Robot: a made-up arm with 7 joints.
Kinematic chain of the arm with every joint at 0, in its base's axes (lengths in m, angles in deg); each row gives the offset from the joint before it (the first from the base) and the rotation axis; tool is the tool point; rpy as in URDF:
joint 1: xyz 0 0 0.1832 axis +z
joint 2: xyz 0 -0.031 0.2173 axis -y
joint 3: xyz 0 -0.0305 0.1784 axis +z
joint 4: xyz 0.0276 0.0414 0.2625 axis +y
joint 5: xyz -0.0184 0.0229 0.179 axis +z
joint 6: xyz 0 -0.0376 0.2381 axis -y
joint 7: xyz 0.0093 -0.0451 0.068 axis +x
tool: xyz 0 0 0 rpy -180 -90 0
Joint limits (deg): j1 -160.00..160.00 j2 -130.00..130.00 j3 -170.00..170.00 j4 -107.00..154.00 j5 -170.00..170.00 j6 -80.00..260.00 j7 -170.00..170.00
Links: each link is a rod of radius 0.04 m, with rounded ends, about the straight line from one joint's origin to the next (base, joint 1, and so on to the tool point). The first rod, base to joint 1, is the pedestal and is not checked.
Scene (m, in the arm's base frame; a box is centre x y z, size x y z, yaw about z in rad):
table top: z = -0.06
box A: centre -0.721 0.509 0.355 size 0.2 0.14 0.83 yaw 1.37
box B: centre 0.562 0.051 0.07 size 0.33 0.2 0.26 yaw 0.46
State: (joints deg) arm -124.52 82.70 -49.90 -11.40 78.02 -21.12 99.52
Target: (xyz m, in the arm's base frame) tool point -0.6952 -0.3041 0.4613
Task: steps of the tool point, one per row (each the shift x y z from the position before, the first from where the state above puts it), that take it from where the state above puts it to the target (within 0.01 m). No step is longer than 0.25 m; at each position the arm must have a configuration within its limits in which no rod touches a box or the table.
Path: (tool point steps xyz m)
1: -0.1434 0.0745 0.0390
2: -0.1528 0.0293 0.0400
3: -0.1483 -0.0148 0.0379
4: -0.1323 -0.0537 0.0328
5: -0.1079 -0.0848 0.0252
6: -0.0780 -0.1062 0.0146
7: -0.0462 -0.1176 0.0023
8: -0.1708 -0.0898 -0.0485
9: -0.1343 -0.1400 -0.0564
10: -0.0847 -0.1747 -0.0631
11: -0.0288 -0.1911 -0.0686
12: 0.0275 -0.1889 -0.0729

